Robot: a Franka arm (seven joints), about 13 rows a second.
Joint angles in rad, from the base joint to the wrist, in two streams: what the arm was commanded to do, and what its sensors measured. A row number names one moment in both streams.
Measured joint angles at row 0:
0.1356 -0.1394 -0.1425 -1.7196 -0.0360 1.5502 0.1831
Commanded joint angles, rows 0 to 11:
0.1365 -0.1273 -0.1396 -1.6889 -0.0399 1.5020 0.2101
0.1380 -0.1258 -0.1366 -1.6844 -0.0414 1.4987 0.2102
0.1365 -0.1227 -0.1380 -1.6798 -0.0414 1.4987 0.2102
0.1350 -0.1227 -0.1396 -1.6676 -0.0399 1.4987 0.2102
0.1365 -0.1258 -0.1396 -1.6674 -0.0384 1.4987 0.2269
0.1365 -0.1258 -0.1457 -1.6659 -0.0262 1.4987 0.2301
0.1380 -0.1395 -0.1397 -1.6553 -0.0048 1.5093 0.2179
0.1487 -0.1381 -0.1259 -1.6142 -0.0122 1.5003 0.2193
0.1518 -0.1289 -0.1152 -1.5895 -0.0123 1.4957 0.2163
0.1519 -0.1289 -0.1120 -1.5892 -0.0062 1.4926 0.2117
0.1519 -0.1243 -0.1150 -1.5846 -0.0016 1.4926 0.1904
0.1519 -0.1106 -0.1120 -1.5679 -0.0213 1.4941 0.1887
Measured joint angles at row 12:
0.1499 -0.1396 -0.1091 -1.6110 -0.0229 1.5116 0.1990
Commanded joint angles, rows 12 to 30:
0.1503 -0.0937 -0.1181 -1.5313 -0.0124 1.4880 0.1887
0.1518 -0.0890 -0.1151 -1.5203 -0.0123 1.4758 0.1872
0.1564 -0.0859 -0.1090 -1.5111 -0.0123 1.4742 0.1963
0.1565 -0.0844 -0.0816 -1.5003 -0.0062 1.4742 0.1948
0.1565 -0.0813 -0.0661 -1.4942 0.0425 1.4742 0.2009
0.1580 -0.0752 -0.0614 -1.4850 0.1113 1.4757 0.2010
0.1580 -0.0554 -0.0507 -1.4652 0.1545 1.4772 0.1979
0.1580 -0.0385 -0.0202 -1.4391 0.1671 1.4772 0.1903
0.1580 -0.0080 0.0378 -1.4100 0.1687 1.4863 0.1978
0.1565 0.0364 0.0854 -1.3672 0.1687 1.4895 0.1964
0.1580 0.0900 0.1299 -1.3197 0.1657 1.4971 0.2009
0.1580 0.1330 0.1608 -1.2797 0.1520 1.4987 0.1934
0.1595 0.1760 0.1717 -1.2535 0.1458 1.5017 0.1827
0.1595 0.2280 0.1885 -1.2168 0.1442 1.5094 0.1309
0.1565 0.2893 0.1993 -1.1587 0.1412 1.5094 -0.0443
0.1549 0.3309 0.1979 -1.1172 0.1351 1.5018 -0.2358
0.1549 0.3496 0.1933 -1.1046 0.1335 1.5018 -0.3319
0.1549 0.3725 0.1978 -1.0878 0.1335 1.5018 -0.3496
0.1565 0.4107 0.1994 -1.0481 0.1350 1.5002 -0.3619
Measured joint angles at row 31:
0.1532 0.3346 0.1895 -1.1657 0.1465 1.5313 -0.2908
